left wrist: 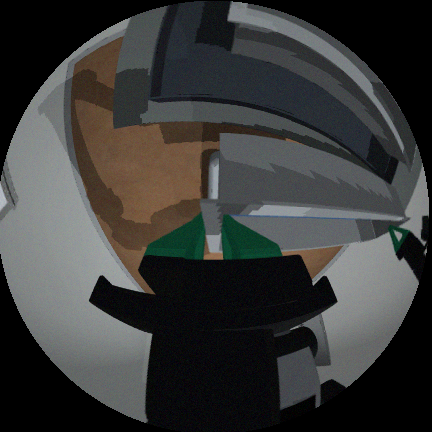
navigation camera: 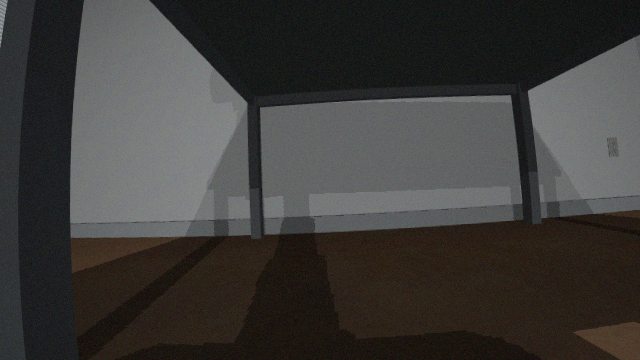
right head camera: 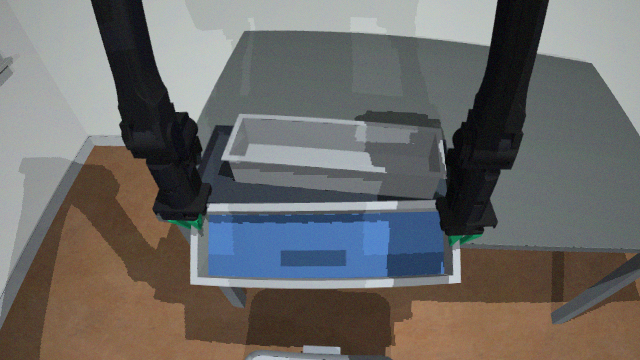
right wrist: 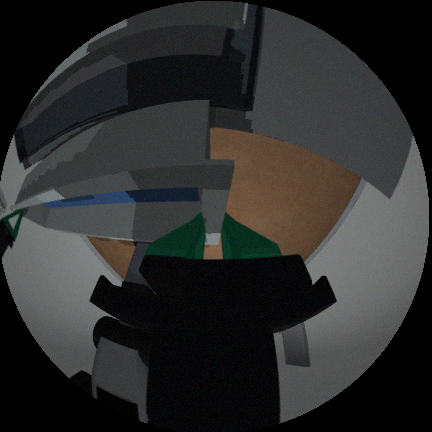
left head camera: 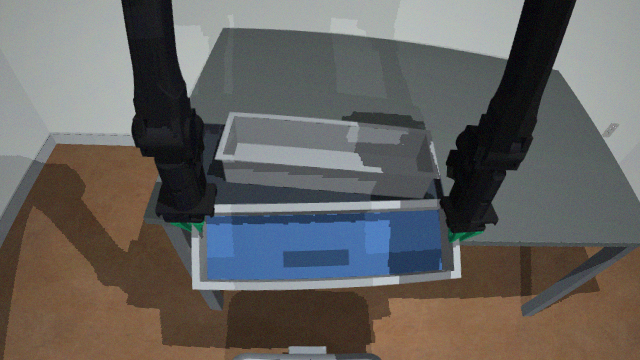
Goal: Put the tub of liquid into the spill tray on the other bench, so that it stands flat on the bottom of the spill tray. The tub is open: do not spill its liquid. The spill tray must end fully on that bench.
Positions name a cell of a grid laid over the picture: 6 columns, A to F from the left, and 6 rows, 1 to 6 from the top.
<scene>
dark spill tray: left wrist C1; right head camera C3; right wrist D2; left head camera C4; not seen in the navigation camera view (out of frame)
</scene>
